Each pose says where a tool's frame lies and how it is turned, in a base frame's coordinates. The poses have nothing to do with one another.
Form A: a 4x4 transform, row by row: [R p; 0 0 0 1], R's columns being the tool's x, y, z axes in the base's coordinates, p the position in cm. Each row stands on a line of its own.
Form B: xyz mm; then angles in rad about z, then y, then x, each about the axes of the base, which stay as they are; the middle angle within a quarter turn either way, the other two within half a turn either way. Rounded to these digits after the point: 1 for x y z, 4 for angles.
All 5 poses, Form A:
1:
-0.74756 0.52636 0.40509 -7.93
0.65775 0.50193 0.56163 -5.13
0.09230 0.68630 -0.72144 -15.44
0 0 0 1
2:
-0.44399 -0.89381 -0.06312 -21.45
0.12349 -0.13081 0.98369 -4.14
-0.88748 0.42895 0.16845 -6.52
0 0 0 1
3:
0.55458 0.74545 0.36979 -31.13
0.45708 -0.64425 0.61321 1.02
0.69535 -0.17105 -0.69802 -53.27
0 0 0 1
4:
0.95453 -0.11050 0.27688 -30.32
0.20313 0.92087 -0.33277 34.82
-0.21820 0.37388 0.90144 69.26
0 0 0 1
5:
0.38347 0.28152 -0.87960 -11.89
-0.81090 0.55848 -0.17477 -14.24
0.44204 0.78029 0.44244 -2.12
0 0 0 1
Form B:
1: -79.3 -51.3 -154.4 -2.5281 0.4171 -2.4801
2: -214.5 -41.4 -65.2 2.0318 -0.0632 -1.4012
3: -311.3 10.2 -532.7 -0.9312 0.3788 -2.4208
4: -303.2 348.2 692.6 0.1153 0.2805 0.3536
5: -118.9 -142.4 -21.2 -0.6333 -1.0750 0.3762
